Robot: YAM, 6 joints.
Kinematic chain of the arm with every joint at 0, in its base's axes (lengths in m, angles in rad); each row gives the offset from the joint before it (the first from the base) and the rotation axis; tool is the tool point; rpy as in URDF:
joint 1: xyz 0 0 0.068 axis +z
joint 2: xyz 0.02 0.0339 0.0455 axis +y
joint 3: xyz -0.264 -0.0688 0 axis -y
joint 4: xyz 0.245 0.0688 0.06 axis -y
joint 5: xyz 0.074 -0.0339 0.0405 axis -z
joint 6: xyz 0.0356 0 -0.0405 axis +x
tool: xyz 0 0 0 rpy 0 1.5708 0
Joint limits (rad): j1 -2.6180..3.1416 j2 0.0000..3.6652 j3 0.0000..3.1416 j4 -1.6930..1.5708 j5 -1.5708..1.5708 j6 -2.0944..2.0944
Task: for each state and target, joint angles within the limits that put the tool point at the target. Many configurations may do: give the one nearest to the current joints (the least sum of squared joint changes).
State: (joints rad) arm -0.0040 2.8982 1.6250 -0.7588 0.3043 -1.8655
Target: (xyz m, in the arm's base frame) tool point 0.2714 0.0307 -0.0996
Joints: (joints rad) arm 0.1493 2.7684 1.3105 -0.9469 0.2854 -1.8655
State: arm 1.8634 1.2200 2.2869 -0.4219 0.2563 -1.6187
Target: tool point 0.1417 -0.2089 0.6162
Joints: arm 2.1237 0.6923 2.4348 -0.4729 0.3104 -1.6187
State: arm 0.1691 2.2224 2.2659 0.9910 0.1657 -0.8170
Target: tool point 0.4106 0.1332 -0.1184
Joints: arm 0.3273 2.8363 1.3357 0.7911 0.1664 -0.8170
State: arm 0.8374 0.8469 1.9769 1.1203 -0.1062 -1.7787
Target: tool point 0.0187 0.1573 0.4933
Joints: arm 1.3939 0.9408 0.9869 1.0273 -0.2633 -1.7787
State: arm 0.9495 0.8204 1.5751 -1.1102 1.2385 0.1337
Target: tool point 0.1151 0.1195 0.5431
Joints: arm 1.0053 1.1965 1.8721 -0.8625 1.1981 0.1337
